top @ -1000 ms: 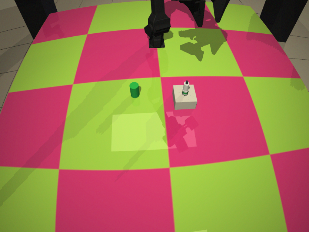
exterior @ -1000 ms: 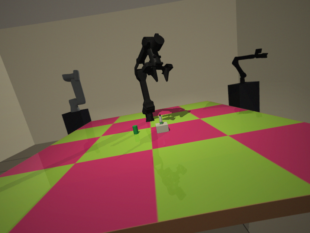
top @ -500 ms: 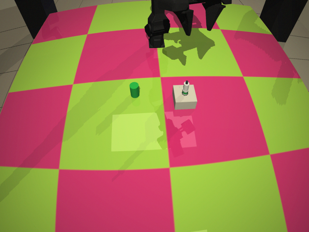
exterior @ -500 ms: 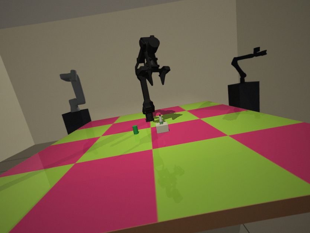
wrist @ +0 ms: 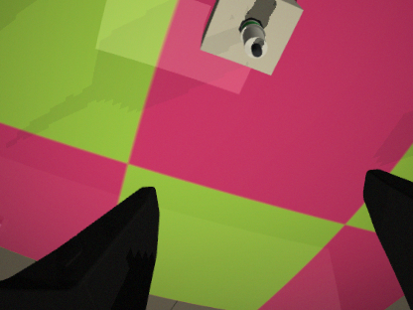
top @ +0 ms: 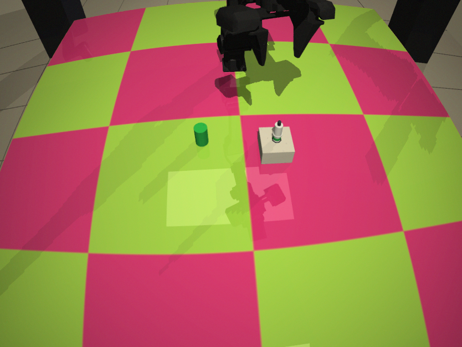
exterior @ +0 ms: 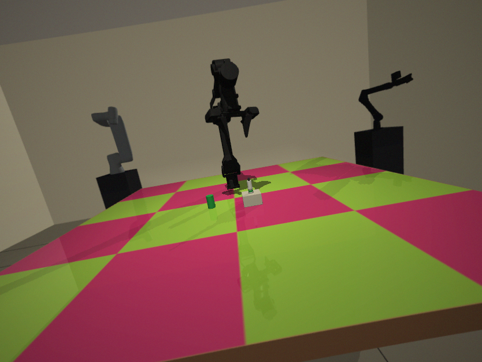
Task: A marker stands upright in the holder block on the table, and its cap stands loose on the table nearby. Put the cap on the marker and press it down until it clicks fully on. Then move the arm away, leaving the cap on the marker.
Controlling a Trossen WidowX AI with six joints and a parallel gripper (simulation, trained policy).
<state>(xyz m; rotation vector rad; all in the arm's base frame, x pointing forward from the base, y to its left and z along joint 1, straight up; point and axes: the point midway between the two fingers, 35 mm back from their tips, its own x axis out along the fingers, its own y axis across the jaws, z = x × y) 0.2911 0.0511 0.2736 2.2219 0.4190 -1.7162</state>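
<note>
Now: gripper tip 3 cm past the green cap, 14 cm to the left of it and 22 cm above it. Round my gripper tip: holder block (1 cm ahead, 1 cm to the left, 22 cm below).
</note>
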